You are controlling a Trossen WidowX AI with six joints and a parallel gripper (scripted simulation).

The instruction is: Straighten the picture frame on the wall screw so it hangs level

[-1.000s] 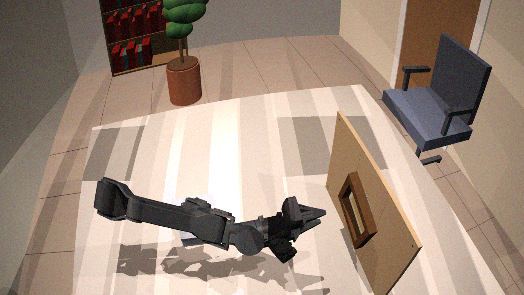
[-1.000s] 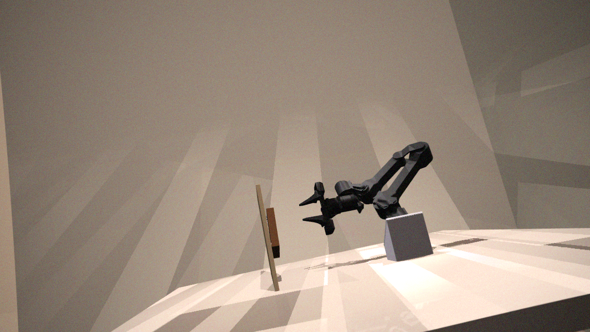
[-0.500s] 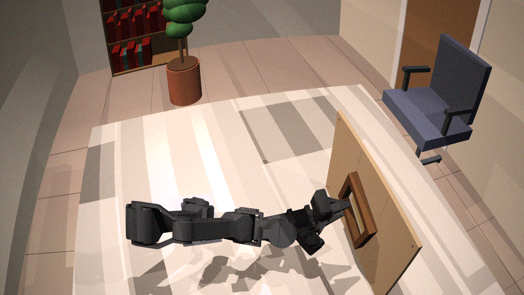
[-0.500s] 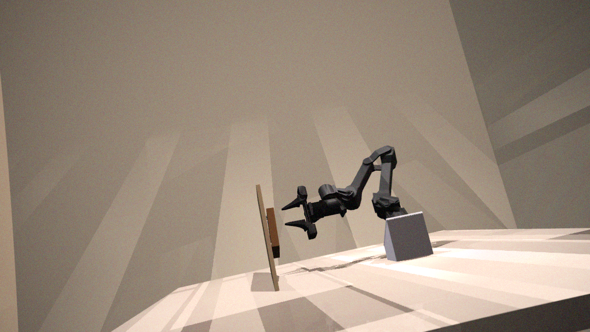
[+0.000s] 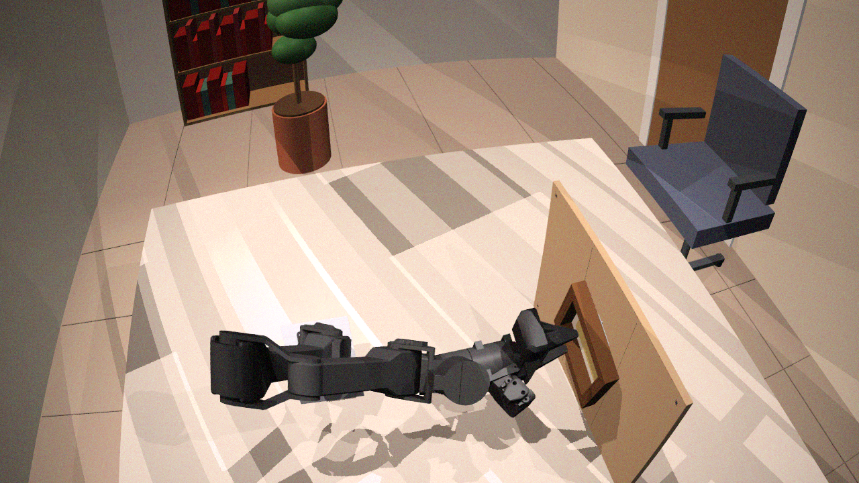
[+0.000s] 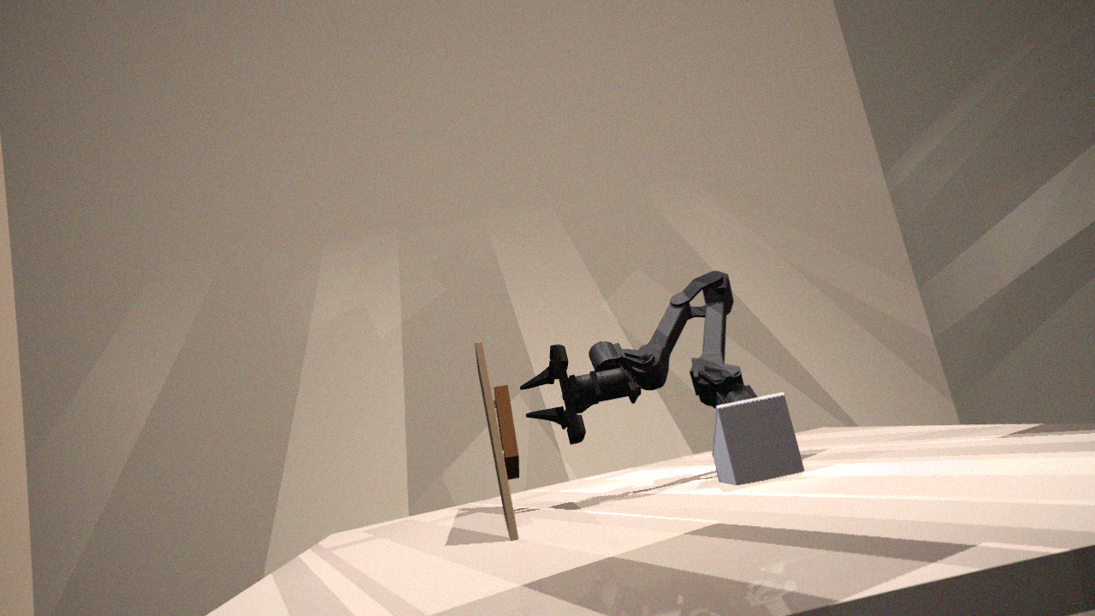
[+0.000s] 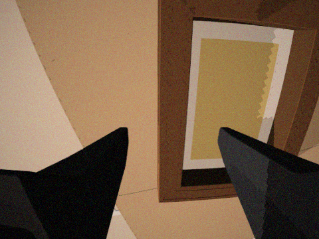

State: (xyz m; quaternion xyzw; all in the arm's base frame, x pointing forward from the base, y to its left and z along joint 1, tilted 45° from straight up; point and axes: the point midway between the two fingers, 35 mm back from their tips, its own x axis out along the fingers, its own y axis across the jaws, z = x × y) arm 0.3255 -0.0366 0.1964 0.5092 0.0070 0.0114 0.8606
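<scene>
My gripper tip is now 50 mm short of the picture frame, 20 mm to the right of it and 50 mm above it. Round my gripper tip: board wall (60 mm ahead, 20 mm to the left, 60 mm below).
</scene>
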